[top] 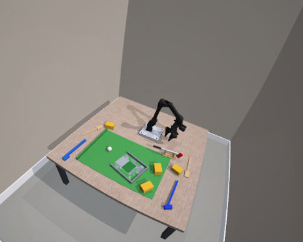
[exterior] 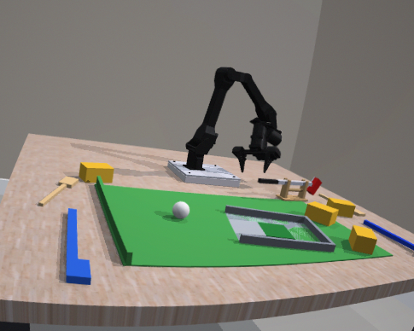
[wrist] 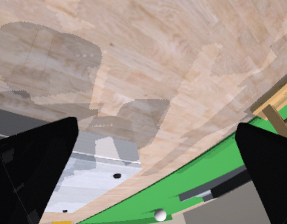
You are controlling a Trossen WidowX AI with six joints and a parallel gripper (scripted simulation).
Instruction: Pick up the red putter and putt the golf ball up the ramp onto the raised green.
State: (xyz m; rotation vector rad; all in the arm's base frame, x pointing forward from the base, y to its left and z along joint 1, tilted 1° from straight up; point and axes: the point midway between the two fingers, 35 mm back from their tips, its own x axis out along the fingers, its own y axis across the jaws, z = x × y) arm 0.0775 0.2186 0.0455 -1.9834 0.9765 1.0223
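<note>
Right now the small wooden frame is 18 cm ahead of my gripper tip, 6 cm to the left of it and 1 cm below it. Also, from my gripper tip: blue putter: 59 cm ahead, 17 cm to the left, 3 cm below; white golf ball: 48 cm to the right, 34 cm ahead, 2 cm below; green mat: 38 cm ahead, 31 cm to the right, 5 cm below.
</note>
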